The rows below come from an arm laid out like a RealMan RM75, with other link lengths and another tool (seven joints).
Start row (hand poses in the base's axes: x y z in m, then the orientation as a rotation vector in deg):
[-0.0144 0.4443 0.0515 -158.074 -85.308 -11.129]
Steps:
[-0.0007 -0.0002 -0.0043 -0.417 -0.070 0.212]
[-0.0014 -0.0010 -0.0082 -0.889 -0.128 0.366]
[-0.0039 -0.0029 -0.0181 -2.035 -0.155 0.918]
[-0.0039 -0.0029 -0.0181 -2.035 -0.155 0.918]
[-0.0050 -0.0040 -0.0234 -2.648 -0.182 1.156]
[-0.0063 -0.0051 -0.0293 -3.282 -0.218 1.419]
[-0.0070 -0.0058 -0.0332 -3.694 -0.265 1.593]
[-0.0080 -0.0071 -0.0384 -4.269 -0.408 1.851]
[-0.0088 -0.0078 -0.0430 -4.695 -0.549 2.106]
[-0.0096 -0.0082 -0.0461 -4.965 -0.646 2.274]
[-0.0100 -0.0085 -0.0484 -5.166 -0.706 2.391]
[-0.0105 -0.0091 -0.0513 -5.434 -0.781 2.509]
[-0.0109 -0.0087 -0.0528 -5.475 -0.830 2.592]
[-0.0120 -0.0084 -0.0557 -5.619 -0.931 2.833]
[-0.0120 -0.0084 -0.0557 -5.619 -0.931 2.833]
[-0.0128 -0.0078 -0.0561 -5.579 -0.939 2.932]
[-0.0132 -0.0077 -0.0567 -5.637 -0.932 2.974]
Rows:
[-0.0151 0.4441 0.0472 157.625 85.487 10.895]
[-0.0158 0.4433 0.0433 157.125 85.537 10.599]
[-0.0183 0.4414 0.0334 155.843 85.927 9.732]
[-0.0183 0.4414 0.0334 155.843 85.927 9.732]
[-0.0194 0.4403 0.0281 155.189 86.047 9.288]
[-0.0207 0.4392 0.0222 154.497 86.190 8.842]
[-0.0214 0.4385 0.0183 154.033 86.280 8.585]
[-0.0224 0.4372 0.0131 153.336 86.406 8.331]
[-0.0232 0.4365 0.0085 152.759 86.577 8.190]
[-0.0240 0.4361 0.0054 152.384 86.692 8.111]
[-0.0244 0.4358 0.0031 152.117 86.768 8.037]
[-0.0249 0.4352 0.0002 151.790 86.818 7.930]
[-0.0253 0.4356 -0.0013 151.676 86.905 7.964]
[-0.0264 0.4359 -0.0042 151.345 87.158 7.987]
[-0.0264 0.4359 -0.0042 151.345 87.158 7.987]
[-0.0272 0.4365 -0.0046 151.302 87.304 8.028]
[-0.0276 0.4366 -0.0052 151.231 87.342 7.975]

